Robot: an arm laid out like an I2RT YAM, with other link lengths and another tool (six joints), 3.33 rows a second.
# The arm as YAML. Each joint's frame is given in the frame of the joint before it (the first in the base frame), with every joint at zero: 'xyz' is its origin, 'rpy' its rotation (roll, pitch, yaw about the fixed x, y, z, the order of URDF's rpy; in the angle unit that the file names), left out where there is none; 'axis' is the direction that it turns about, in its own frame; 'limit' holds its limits. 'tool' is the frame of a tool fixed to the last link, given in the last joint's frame.
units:
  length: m
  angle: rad
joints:
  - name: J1
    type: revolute
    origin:
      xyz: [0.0, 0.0, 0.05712]
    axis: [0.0, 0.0, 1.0]
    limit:
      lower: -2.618
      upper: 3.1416
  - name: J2
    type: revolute
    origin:
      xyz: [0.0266, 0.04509, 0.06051]
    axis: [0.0, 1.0, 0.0]
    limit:
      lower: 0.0
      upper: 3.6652
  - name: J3
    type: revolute
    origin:
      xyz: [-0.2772, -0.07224, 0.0]
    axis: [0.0, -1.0, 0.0]
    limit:
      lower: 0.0
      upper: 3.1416
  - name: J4
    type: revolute
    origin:
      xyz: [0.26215, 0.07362, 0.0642]
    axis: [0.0, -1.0, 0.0]
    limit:
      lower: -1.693
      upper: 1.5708
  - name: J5
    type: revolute
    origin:
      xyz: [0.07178, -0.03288, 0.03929]
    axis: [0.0, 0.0, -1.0]
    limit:
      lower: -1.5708
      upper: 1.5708
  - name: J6
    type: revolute
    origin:
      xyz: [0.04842, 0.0, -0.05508]
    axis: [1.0, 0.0, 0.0]
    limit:
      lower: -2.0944
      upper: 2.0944
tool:
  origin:
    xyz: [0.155, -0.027, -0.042]
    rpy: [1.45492, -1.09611, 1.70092]
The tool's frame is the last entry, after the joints.
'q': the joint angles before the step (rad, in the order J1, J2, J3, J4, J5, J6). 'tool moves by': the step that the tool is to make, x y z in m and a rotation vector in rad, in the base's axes. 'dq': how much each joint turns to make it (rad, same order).
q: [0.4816, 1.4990, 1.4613, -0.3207, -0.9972, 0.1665]
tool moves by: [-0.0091, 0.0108, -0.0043, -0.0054, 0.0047, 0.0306]
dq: [0.0326, 0.0105, -0.0003, 0.0015, 0.0028, -0.0030]
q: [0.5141, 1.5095, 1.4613, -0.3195, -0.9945, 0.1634]
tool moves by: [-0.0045, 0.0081, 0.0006, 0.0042, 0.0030, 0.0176]
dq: [0.0208, 0.0101, 0.0068, 0.0118, 0.0011, 0.0109]
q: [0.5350, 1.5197, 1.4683, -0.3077, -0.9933, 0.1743]
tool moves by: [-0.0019, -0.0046, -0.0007, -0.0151, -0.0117, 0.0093]
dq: [-0.0067, -0.0020, 0.0138, -0.0497, -0.0079, -0.0433]
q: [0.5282, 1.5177, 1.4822, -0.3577, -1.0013, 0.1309]
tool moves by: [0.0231, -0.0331, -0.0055, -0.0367, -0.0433, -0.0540]
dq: [-0.0895, -0.0076, 0.0130, -0.0983, -0.0102, -0.1171]
